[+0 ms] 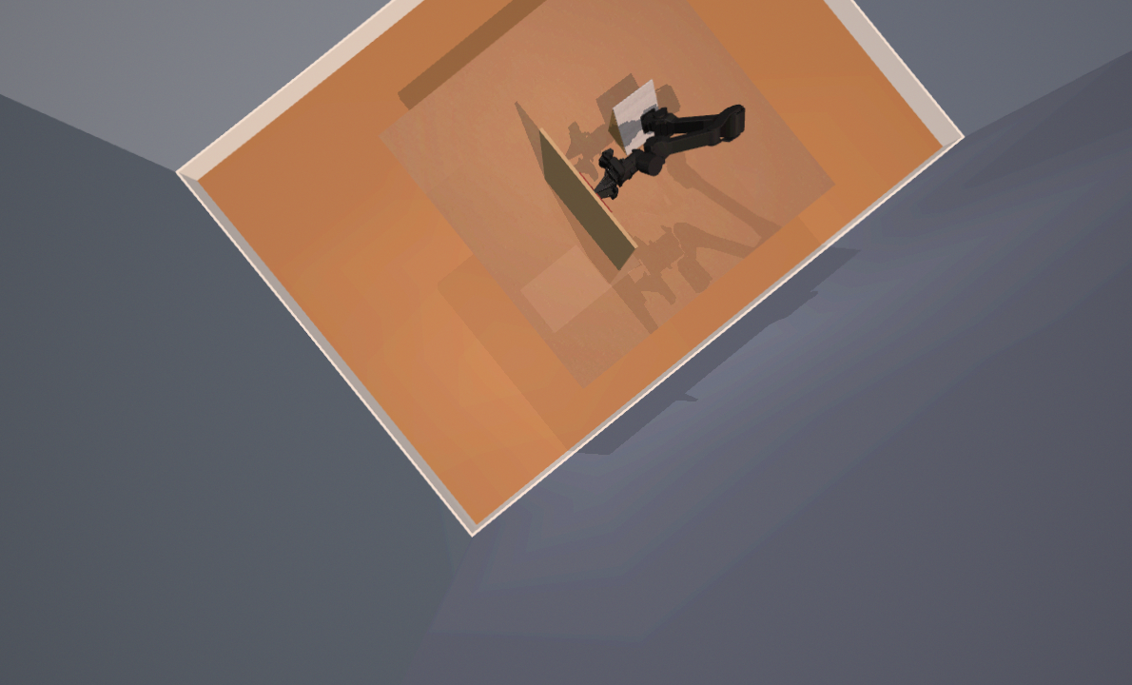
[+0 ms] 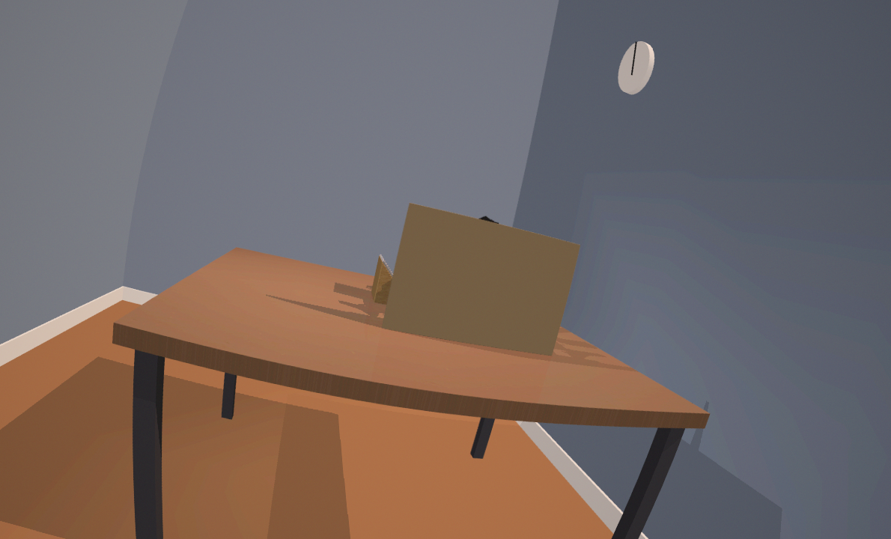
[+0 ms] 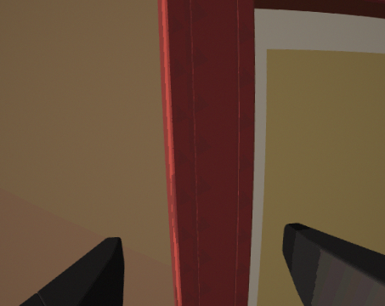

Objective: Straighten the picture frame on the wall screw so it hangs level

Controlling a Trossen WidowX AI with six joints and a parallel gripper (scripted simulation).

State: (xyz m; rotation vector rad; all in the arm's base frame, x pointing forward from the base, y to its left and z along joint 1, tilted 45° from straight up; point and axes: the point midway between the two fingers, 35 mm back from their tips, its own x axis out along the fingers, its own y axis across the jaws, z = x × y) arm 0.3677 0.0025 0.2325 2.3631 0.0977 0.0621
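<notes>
The red picture frame lies 10 mm ahead of my gripper tip and 50 mm below it. From my gripper tip the other things lie so: tan wall board 20 mm ahead, 70 mm below.
</notes>
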